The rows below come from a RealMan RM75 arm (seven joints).
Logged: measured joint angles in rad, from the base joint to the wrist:
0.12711 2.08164 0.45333 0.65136 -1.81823 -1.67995 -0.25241
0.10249 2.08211 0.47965 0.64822 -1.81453 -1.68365 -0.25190
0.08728 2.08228 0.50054 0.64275 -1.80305 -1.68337 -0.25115
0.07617 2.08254 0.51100 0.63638 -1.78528 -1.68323 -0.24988
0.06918 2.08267 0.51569 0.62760 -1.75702 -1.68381 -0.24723
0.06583 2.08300 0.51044 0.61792 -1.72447 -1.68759 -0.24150
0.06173 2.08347 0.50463 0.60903 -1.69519 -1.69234 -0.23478
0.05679 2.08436 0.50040 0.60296 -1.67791 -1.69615 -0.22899
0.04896 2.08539 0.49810 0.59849 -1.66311 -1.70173 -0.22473
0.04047 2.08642 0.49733 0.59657 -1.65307 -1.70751 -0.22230
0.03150 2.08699 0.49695 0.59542 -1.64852 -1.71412 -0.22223
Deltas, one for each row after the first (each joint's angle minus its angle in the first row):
-0.02462 0.00047 0.02632 -0.00314 0.00370 -0.00370 0.00051
-0.03983 0.00064 0.04721 -0.00861 0.01518 -0.00342 0.00126
-0.05094 0.00090 0.05767 -0.01498 0.03295 -0.00328 0.00253
-0.05793 0.00103 0.06236 -0.02376 0.06121 -0.00386 0.00518
-0.06128 0.00136 0.05711 -0.03344 0.09376 -0.00764 0.01091
-0.06538 0.00183 0.05130 -0.04233 0.12304 -0.01239 0.01763
-0.07032 0.00272 0.04707 -0.04840 0.14032 -0.01620 0.02342
-0.07815 0.00375 0.04477 -0.05287 0.15512 -0.02178 0.02768
-0.08664 0.00478 0.04400 -0.05479 0.16516 -0.02756 0.03011
-0.09561 0.00535 0.04362 -0.05594 0.16971 -0.03417 0.03018

